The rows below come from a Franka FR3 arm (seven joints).
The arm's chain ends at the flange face. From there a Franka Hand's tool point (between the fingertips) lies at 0.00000 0.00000 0.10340 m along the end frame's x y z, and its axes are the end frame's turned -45 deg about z.
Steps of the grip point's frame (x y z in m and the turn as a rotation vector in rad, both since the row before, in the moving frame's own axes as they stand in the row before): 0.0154 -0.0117 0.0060 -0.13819 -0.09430 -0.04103; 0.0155 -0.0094 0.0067 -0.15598 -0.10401 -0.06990; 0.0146 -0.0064 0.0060 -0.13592 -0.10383 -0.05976; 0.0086 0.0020 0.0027 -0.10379 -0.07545 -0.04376; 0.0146 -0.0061 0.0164 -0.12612 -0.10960 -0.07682
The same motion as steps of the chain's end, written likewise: -0.0009 -0.0360 0.0074 -0.16440 0.03103 -0.04103; -0.0001 -0.0364 0.0085 -0.18384 0.03675 -0.06990; 0.0029 -0.0322 0.0075 -0.16953 0.02269 -0.05976; 0.0051 -0.0177 0.0035 -0.12674 0.02004 -0.04376; 0.0041 -0.0317 0.0178 -0.16668 0.01168 -0.07682
